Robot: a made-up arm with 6 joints.
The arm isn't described. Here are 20 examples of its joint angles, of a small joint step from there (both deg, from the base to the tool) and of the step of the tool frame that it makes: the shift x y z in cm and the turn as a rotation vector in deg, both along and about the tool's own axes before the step.
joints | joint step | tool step
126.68 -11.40 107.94 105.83 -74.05 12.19 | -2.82 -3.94 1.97 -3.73 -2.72 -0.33 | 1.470 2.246 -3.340 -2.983 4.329 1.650
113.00 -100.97 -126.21 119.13 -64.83 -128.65 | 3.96 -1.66 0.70 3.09 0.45 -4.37 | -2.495 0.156 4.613 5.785 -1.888 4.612
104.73 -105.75 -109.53 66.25 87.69 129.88 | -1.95 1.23 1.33 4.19 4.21 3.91 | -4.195 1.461 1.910 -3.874 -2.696 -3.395
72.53 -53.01 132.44 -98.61 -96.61 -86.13 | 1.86 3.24 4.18 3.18 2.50 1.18 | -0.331 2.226 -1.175 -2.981 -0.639 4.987
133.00 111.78 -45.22 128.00 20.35 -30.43 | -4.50 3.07 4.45 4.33 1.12 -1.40 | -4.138 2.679 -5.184 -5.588 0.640 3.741
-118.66 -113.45 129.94 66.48 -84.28 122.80 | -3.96 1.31 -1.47 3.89 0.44 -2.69 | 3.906 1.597 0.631 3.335 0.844 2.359
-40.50 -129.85 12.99 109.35 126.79 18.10 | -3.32 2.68 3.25 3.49 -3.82 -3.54 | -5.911 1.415 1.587 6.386 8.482 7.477
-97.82 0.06 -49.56 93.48 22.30 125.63 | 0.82 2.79 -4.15 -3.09 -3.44 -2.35 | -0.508 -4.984 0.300 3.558 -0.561 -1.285
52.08 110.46 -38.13 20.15 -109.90 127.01 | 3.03 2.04 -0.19 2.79 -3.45 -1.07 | -1.621 -2.167 -0.083 3.981 -1.527 6.830
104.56 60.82 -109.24 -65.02 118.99 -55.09 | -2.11 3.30 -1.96 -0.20 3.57 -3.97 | -1.047 1.991 1.522 2.050 -0.664 -1.701
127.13 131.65 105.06 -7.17 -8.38 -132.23 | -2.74 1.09 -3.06 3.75 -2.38 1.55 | -0.613 -4.468 -2.690 -4.080 2.106 -4.825
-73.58 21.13 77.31 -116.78 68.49 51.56 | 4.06 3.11 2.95 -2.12 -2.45 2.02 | 3.473 -2.643 4.395 5.013 2.260 -1.454
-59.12 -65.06 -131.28 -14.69 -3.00 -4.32 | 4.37 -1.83 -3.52 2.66 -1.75 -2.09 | -8.555 6.207 -8.106 -3.604 3.999 6.624
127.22 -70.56 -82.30 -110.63 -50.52 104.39 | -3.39 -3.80 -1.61 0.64 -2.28 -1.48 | 0.485 -0.965 2.898 -1.131 -3.513 1.228
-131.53 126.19 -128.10 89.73 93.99 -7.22 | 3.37 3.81 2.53 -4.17 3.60 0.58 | -0.836 -4.670 -2.187 0.183 0.655 -8.372
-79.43 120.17 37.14 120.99 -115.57 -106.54 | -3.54 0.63 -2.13 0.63 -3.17 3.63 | -1.930 1.207 -0.604 0.187 1.884 -0.174
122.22 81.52 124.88 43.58 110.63 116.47 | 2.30 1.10 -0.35 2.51 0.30 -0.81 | -2.152 0.131 -2.050 -0.370 -2.201 -0.468
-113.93 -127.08 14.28 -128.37 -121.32 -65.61 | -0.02 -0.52 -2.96 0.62 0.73 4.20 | 1.453 0.738 0.647 -2.517 1.469 -0.971
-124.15 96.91 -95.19 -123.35 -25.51 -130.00 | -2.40 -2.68 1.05 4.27 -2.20 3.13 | -1.933 -2.273 2.279 -8.054 -3.488 -3.259
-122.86 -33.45 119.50 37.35 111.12 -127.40 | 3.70 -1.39 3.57 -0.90 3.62 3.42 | -2.935 -0.797 -2.185 -4.071 -1.948 2.018
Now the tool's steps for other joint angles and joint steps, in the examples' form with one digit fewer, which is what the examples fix.
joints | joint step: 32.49 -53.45 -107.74 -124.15 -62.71 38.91 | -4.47 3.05 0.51 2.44 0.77 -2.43
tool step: 0.38 -0.90 6.27 2.55 -4.91 -2.29
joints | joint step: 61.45 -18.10 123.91 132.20 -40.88 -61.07 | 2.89 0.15 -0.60 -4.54 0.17 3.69
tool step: -3.97 5.18 0.75 1.47 2.82 4.25
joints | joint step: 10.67 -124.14 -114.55 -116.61 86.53 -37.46 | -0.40 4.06 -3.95 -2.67 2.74 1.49
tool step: 0.14 -3.60 1.76 -6.31 -3.71 -2.81
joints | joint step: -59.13 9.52 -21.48 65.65 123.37 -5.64 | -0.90 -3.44 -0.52 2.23 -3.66 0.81
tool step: 1.61 -1.31 -1.61 -1.62 2.79 -1.28
